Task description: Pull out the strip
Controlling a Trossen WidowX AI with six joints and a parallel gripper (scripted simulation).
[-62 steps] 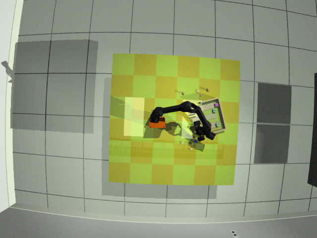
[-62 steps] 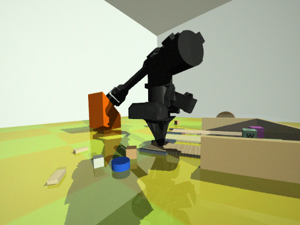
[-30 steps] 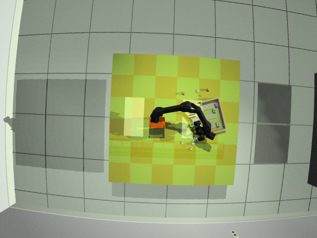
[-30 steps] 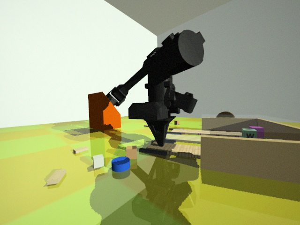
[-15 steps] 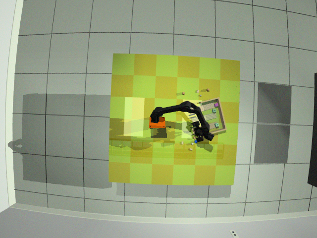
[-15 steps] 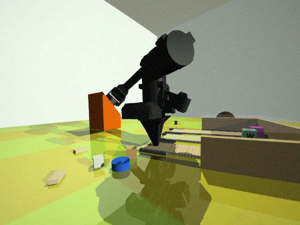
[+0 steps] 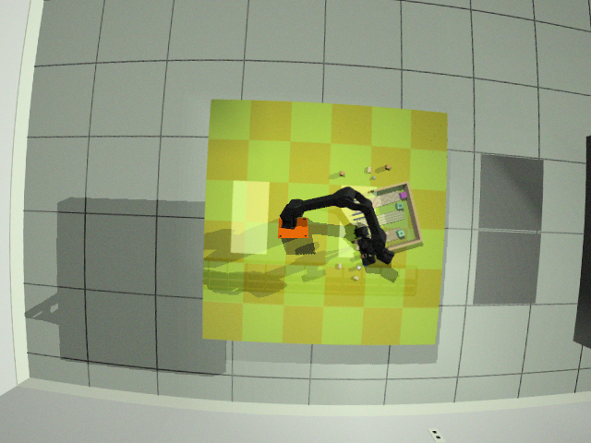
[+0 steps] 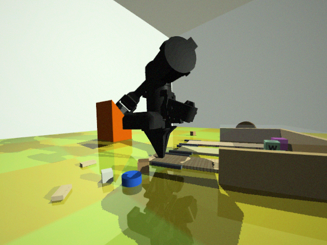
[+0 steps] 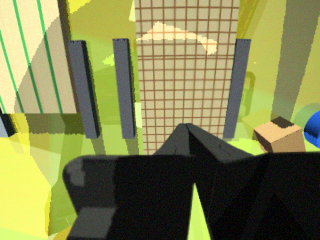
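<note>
Right now the blue disc is 40 mm ahead of my gripper tip and 100 mm to the right of it. The rest, counted from my gripper tip: flat tan piece 180 mm to the right.
</note>
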